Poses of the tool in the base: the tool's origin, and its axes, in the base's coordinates. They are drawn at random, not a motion.
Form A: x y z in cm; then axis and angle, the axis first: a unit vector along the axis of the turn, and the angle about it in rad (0 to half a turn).
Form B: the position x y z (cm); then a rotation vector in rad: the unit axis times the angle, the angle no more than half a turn. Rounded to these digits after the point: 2 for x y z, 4 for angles.
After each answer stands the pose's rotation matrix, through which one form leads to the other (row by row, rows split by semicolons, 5 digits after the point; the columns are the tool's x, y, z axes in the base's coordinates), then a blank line. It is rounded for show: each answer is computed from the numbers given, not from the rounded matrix.
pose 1, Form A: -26.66 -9.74 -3.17 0.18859 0.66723 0.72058 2.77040
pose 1, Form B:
-26.66 -9.74 -3.17 0.5225 1.8485 1.9963
-0.86319 -0.01828 0.50456; 0.50447 -0.07182 0.86044; 0.02051 0.99725 0.07122

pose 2, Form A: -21.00 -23.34 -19.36 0.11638 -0.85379 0.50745 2.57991
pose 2, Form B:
-21.00 -23.34 -19.36 0.3002 -2.2027 1.3092
-0.82135 -0.45373 -0.34570; 0.08681 0.49955 -0.86193; 0.56378 -0.73796 -0.37092

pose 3, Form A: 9.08 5.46 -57.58 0.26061 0.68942 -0.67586 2.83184
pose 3, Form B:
9.08 5.46 -57.58 0.7380 1.9523 -1.9139
-0.81981 0.55680 -0.13374; 0.14477 -0.02443 -0.98916; -0.55404 -0.83028 -0.06058

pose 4, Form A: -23.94 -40.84 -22.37 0.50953 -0.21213 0.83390 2.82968
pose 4, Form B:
-23.94 -40.84 -22.37 1.4418 -0.6003 2.3597
-0.44504 -0.46686 0.76419; 0.04495 -0.86392 -0.50162; 0.89438 -0.18889 0.40546

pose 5, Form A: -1.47 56.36 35.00 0.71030 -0.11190 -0.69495 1.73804
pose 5, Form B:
-1.47 56.36 35.00 1.2345 -0.1945 -1.2078
0.42205 0.59254 -0.68613; -0.77797 -0.15186 -0.60968; -0.46545 0.79110 0.39688

